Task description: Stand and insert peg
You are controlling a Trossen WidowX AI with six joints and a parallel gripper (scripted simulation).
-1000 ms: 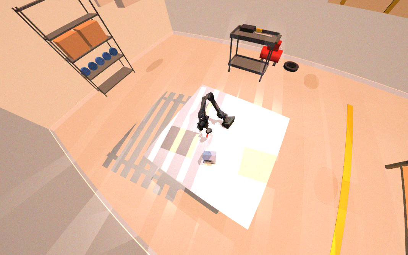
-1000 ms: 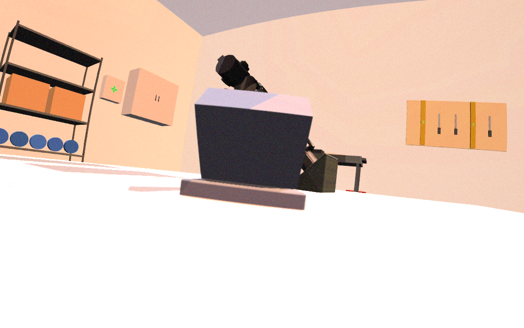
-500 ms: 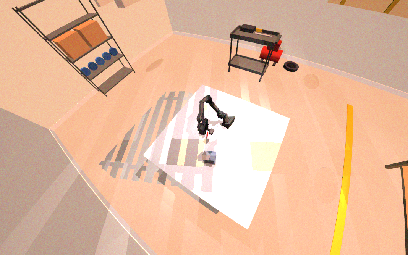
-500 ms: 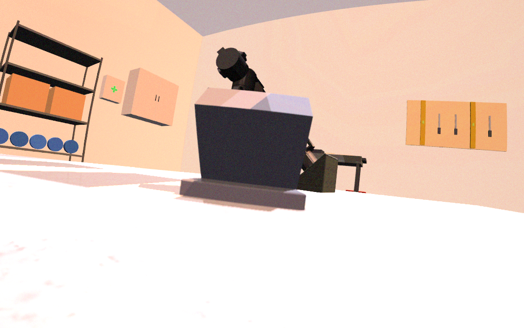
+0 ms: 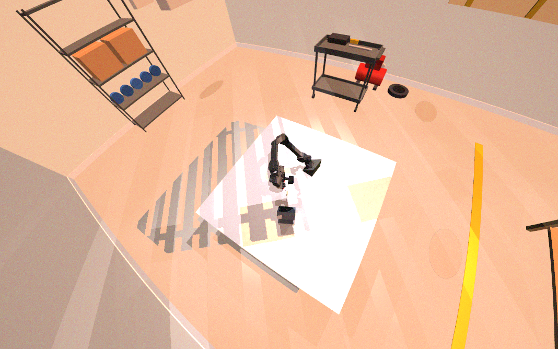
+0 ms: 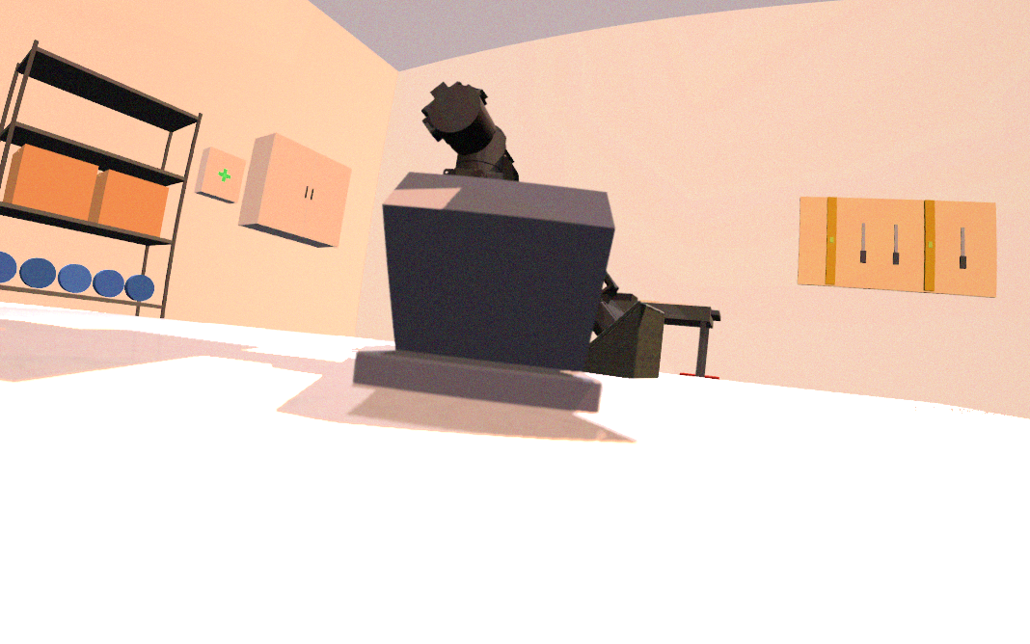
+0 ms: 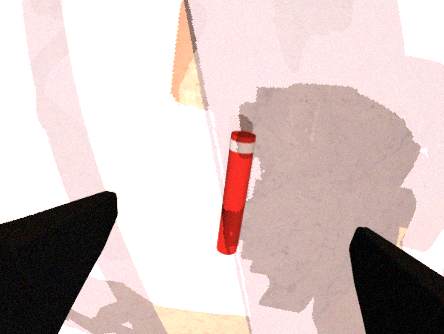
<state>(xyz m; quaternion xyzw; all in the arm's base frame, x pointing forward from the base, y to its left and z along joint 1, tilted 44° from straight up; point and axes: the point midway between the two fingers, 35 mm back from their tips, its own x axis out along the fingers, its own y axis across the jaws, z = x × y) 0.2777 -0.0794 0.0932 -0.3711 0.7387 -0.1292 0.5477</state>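
My gripper tip is now 10 mm past the red peg and 70 mm above it. From my gripper tip the other things lie so: grey sloped panel 190 mm ahead, 150 mm to the left.
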